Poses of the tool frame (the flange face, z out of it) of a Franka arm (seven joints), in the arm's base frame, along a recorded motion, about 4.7 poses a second.
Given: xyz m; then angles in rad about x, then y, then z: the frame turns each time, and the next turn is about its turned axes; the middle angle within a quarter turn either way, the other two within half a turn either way.
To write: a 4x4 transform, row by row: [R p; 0 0 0 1], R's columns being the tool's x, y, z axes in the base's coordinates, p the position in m. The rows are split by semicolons. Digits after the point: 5 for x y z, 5 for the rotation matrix.
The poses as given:
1: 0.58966 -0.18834 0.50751 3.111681 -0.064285 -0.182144
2: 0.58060 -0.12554 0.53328 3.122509 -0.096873 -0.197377
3: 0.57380 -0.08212 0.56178 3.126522 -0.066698 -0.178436
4: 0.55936 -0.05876 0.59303 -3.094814 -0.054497 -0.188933
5: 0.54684 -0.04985 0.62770 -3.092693 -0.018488 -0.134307
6: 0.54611 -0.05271 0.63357 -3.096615 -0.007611 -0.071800
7: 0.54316 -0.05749 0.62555 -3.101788 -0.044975 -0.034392
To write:
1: 0.98143 0.18076 -0.06424 0.58966; 0.17917 -0.98337 -0.02985 -0.18834; -0.06857 0.01778 -0.99749 0.50751; 0 0 0 1
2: 0.97599 0.19518 -0.09672 0.58060; 0.19425 -0.98077 -0.01899 -0.12554; -0.09857 -0.00025 -0.99513 0.53328; 0 0 0 1
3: 0.98193 0.17710 -0.06665 0.57380; 0.17648 -0.98419 -0.01504 -0.08212; -0.06826 0.00300 -0.99766 0.56178; 0 0 0 1
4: 0.98075 0.18753 -0.05447 0.55936; 0.19011 -0.98065 0.04669 -0.05876; -0.04466 -0.05615 -0.99742 0.59303; 0 0 0 1
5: 0.99083 0.13388 -0.01849 0.54684; 0.13464 -0.98969 0.04887 -0.04985; -0.01175 -0.05091 -0.99863 0.62770; 0 0 0 1
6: 0.99739 0.07174 -0.00761 0.54611; 0.07201 -0.99639 0.04496 -0.05271; -0.00436 -0.04539 -0.99896 0.63357; 0 0 0 1
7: 0.99840 0.03435 -0.04496 0.54316; 0.03615 -0.99856 0.03975 -0.05749; -0.04353 -0.04132 -0.99820 0.62555; 0 0 0 1
